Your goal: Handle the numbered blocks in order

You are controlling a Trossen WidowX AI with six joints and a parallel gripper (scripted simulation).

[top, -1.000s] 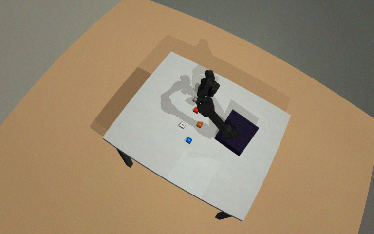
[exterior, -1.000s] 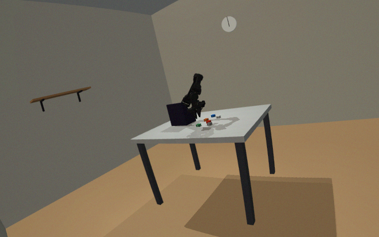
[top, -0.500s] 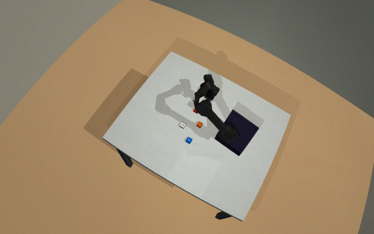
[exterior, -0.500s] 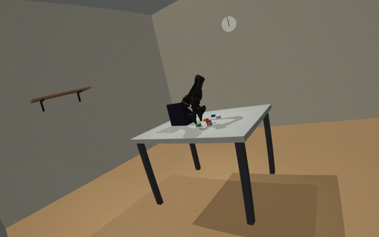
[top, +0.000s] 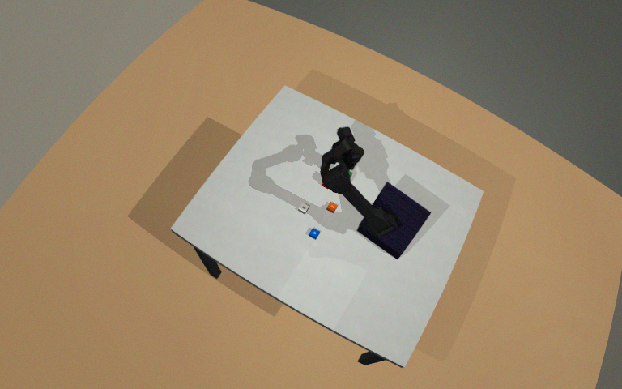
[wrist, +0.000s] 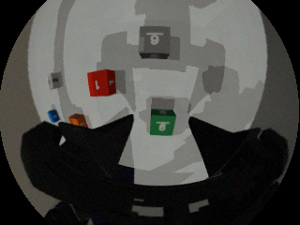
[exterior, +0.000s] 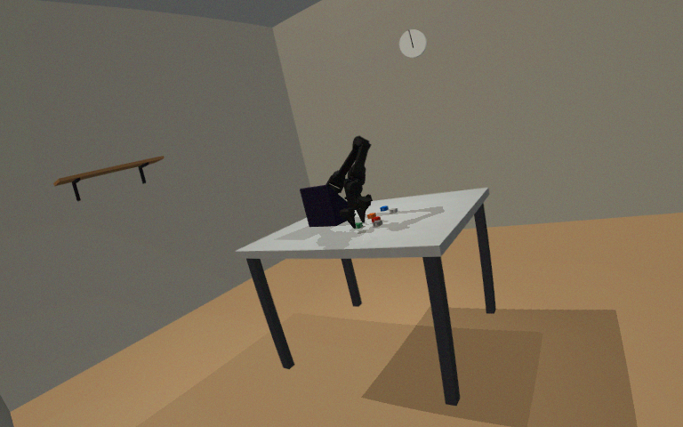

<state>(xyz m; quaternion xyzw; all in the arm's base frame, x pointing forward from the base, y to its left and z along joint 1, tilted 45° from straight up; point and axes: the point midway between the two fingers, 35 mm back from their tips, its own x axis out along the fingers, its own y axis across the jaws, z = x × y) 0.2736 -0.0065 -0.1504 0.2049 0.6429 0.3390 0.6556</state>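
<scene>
Now: the green block 10 mm behind my gripper tip. The rest, counted from my gripper tip: grey block 90 mm ahead, 30 mm to the left; then red block 30 mm ahead, 90 mm to the left; then orange block 50 mm behind, 160 mm to the left.
</scene>
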